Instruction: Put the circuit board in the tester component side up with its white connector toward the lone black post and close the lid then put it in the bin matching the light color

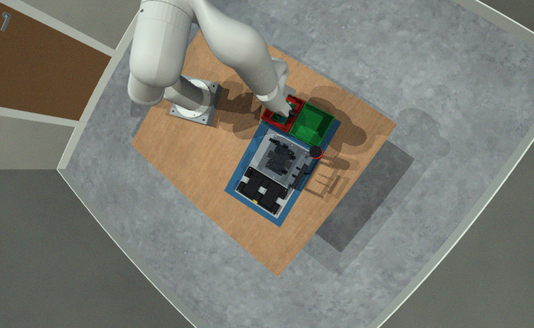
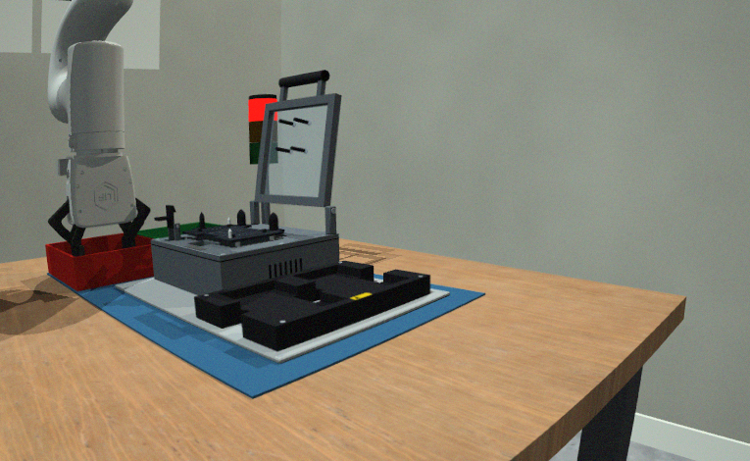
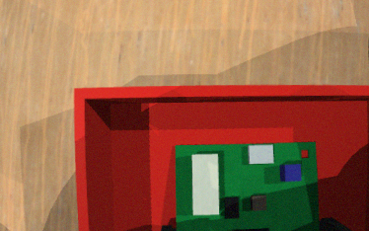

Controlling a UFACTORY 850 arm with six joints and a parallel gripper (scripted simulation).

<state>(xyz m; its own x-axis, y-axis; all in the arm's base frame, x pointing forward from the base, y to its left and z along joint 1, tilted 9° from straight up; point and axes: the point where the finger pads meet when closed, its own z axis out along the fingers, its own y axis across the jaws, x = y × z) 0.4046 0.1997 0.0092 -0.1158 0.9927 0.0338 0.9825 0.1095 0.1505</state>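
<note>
Now: the red bin 10 mm below my hand. The rest, counted from my hand: black hook (60 mm ahead, 140 mm to the right, 60 mm above); then green circuit board (10 mm below); then green bin (150 mm ahead, 20 mm to the left, 10 mm below).
</note>
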